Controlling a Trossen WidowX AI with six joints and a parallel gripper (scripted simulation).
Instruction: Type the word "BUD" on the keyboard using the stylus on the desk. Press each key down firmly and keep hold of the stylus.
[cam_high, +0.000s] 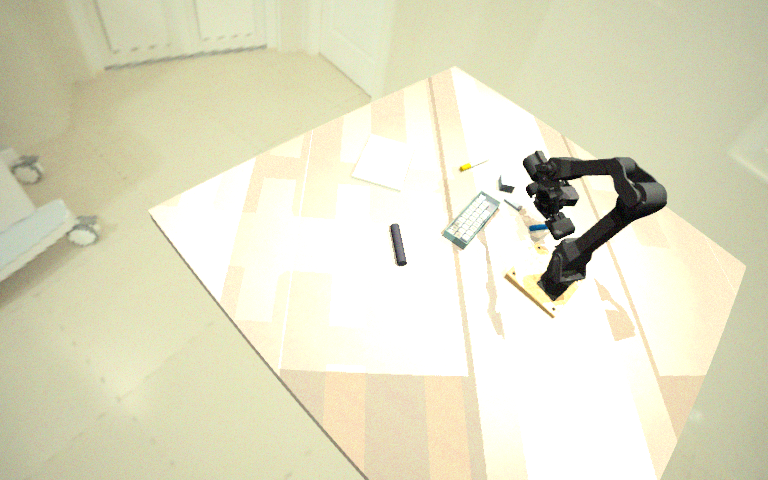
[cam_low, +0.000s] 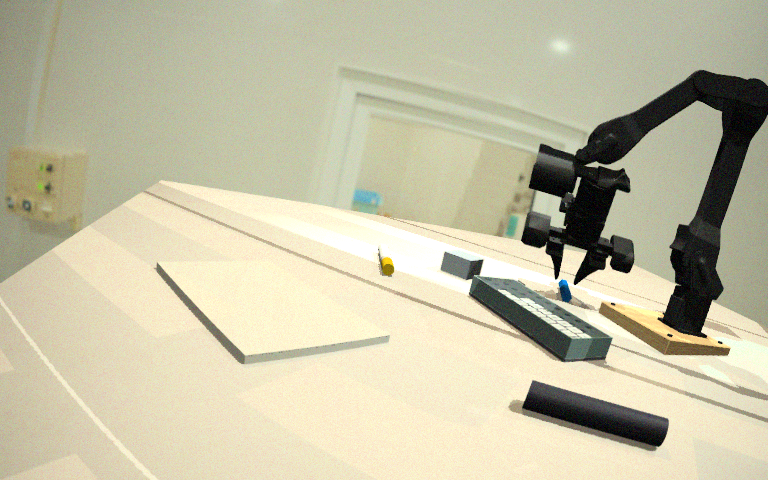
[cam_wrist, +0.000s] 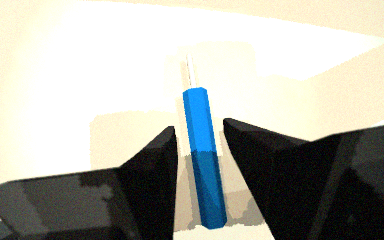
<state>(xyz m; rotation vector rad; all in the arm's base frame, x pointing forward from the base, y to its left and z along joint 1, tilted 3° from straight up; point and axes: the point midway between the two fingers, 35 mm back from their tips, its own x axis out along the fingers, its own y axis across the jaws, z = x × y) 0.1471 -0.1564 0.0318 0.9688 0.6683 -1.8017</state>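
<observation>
Right now my gripper tip is 1 cm to the left of the blue stylus, 1 cm past it and 1 cm above it. Round my gripper tip: yellow-capped marker (31 cm ahead, 2 cm to the left, 1 cm below); grey-green keyboard (19 cm to the left, 14 cm ahead); small grey block (18 cm ahead, 1 cm to the right).
</observation>
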